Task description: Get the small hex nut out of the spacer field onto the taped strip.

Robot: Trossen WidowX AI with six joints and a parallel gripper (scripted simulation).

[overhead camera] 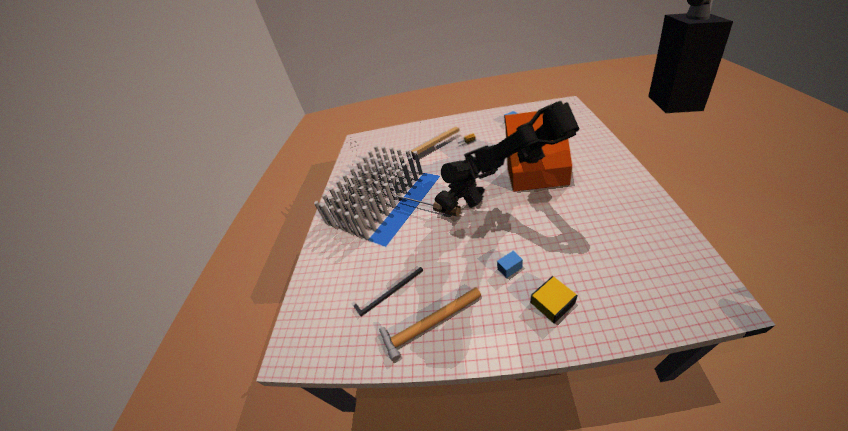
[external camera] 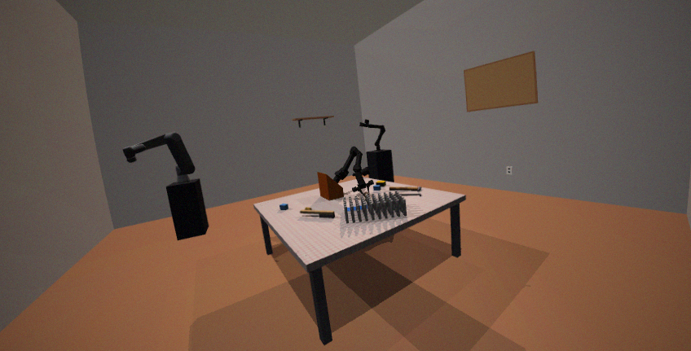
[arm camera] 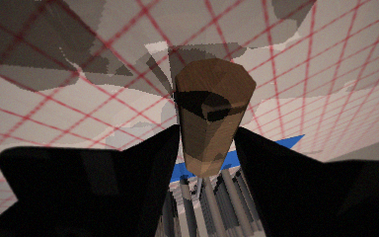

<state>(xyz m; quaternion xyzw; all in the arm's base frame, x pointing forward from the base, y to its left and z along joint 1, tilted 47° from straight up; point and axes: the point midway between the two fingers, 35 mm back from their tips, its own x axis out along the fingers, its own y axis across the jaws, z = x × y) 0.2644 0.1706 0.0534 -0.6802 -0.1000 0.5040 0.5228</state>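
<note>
My gripper tip is 16 cm short of the blue taped strip, 6 cm to the left of it and 4 cm above it. Also, from my gripper tip: yellow block (30 cm behind, 33 cm to the left, 2 cm below); thin wire tool (10 cm ahead, 4 cm to the right, 1 cm below); yellow piece (6 cm behind, 47 cm to the right, 2 cm below).
</note>
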